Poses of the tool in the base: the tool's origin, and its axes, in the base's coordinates. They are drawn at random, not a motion.
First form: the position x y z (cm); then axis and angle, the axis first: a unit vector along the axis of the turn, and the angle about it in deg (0 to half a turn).
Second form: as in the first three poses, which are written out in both.
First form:
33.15, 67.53, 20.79, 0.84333, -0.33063, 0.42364, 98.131
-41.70, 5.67, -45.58, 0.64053, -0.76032, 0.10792, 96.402
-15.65, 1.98, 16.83, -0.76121, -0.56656, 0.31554, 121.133
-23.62, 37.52, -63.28, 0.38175, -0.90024, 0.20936, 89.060
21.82, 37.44, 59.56, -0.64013, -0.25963, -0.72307, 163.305
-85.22, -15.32, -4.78, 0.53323, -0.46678, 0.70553, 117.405
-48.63, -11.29, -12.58, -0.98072, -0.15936, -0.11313, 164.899
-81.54, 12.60, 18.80, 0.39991, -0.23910, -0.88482, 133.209
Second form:
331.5, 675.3, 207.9, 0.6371, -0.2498, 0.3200, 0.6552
-417.0, 56.7, -455.8, 0.4775, -0.5668, 0.0805, 0.6665
-156.5, 19.8, 168.3, -0.6630, -0.4934, 0.2748, 0.4914
-236.2, 375.2, -632.8, 0.2677, -0.6313, 0.1468, 0.7129
218.2, 374.4, 595.6, -0.6333, -0.2569, -0.7154, 0.1452
-852.2, -153.2, -47.8, 0.4556, -0.3989, 0.6029, 0.5195
-486.3, -112.9, -125.8, -0.9722, -0.1580, -0.1121, 0.1314
-815.4, 126.0, 188.0, 0.3670, -0.2194, -0.8121, 0.3971

